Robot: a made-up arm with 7 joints. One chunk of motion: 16 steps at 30 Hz.
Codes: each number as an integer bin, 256 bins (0 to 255) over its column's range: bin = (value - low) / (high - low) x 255, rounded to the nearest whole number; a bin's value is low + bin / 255 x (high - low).
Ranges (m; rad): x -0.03..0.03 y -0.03..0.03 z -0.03..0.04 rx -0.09..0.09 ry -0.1..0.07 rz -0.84..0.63
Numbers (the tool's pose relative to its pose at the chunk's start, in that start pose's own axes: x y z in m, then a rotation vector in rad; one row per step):
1: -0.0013 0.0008 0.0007 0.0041 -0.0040 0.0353
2: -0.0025 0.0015 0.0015 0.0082 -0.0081 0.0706
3: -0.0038 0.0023 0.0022 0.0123 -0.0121 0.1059
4: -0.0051 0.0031 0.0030 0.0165 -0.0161 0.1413
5: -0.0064 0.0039 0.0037 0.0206 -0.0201 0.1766
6: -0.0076 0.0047 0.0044 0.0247 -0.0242 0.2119
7: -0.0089 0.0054 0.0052 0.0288 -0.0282 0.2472
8: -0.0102 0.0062 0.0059 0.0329 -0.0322 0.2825
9: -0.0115 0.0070 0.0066 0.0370 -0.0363 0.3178
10: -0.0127 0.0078 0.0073 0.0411 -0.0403 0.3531
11: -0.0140 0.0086 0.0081 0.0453 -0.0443 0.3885
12: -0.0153 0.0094 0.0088 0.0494 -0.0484 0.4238
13: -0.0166 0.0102 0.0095 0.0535 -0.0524 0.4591
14: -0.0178 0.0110 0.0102 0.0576 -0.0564 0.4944
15: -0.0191 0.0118 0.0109 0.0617 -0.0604 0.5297
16: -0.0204 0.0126 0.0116 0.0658 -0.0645 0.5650
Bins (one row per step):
1: 122 131 112 133 144 152
2: 117 134 115 139 138 158
3: 111 137 117 145 132 164
4: 106 141 120 151 126 170
5: 100 144 123 157 120 176
6: 95 147 125 162 114 182
7: 90 150 128 168 108 189
8: 84 154 131 174 102 195
9: 79 157 133 180 96 201
10: 74 161 136 186 90 207
11: 68 164 139 192 84 213
12: 62 167 141 197 77 219
13: 57 171 144 203 71 225
14: 52 174 146 209 65 231
15: 46 178 149 215 59 238
16: 41 181 152 221 53 244

